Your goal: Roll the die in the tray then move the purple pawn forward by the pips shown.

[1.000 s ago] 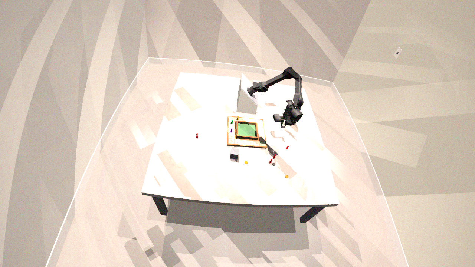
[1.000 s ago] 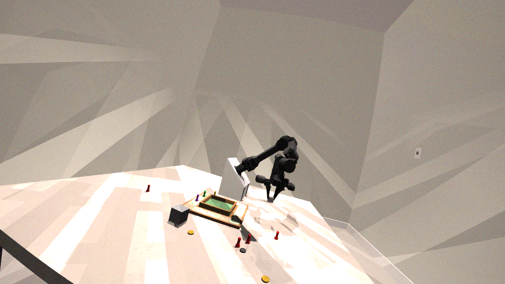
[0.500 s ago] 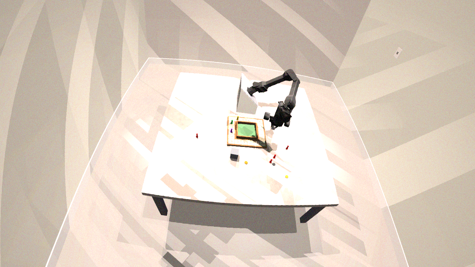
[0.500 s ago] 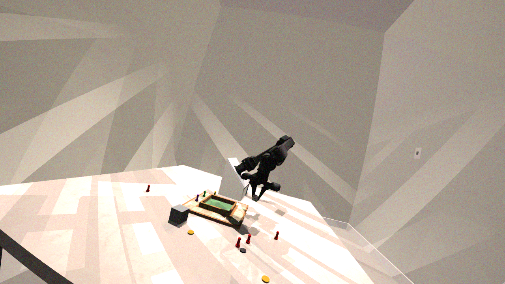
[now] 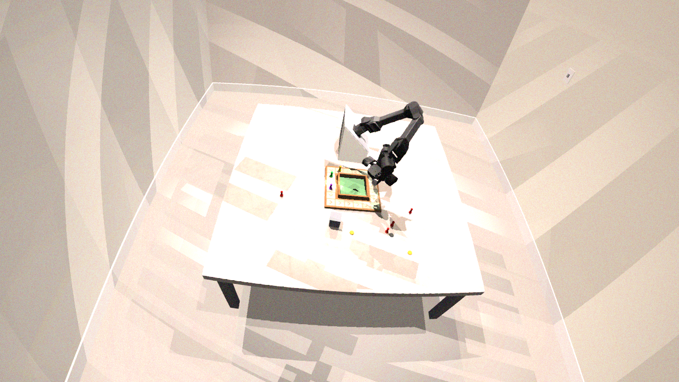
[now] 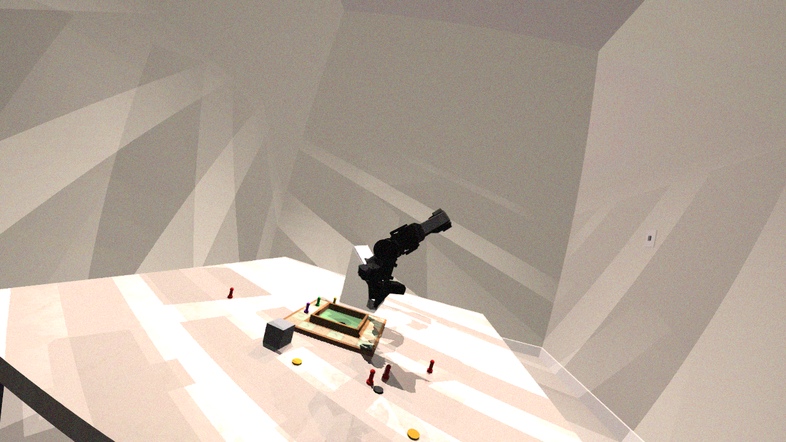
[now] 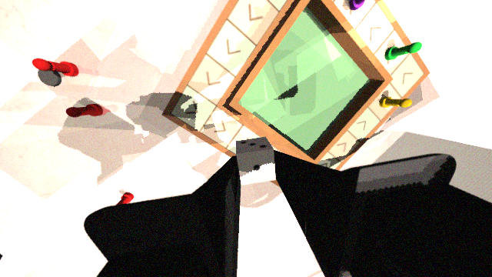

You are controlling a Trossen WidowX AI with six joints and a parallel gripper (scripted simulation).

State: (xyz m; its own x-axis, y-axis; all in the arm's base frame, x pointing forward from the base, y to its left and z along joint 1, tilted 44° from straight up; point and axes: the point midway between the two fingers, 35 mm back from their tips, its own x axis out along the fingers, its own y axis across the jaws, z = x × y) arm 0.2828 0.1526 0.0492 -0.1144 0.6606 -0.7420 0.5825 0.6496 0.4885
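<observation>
Now: the purple pawn 20 mm ahead of my gripper tip, 210 mm to the right of it and 80 mm below it. Also, from my gripper tip: yellow pawn: 120 mm behind, 190 mm to the right, 80 mm below; die: right at my gripper tip; green tray: 20 mm behind, 100 mm to the right, 100 mm below.
</observation>
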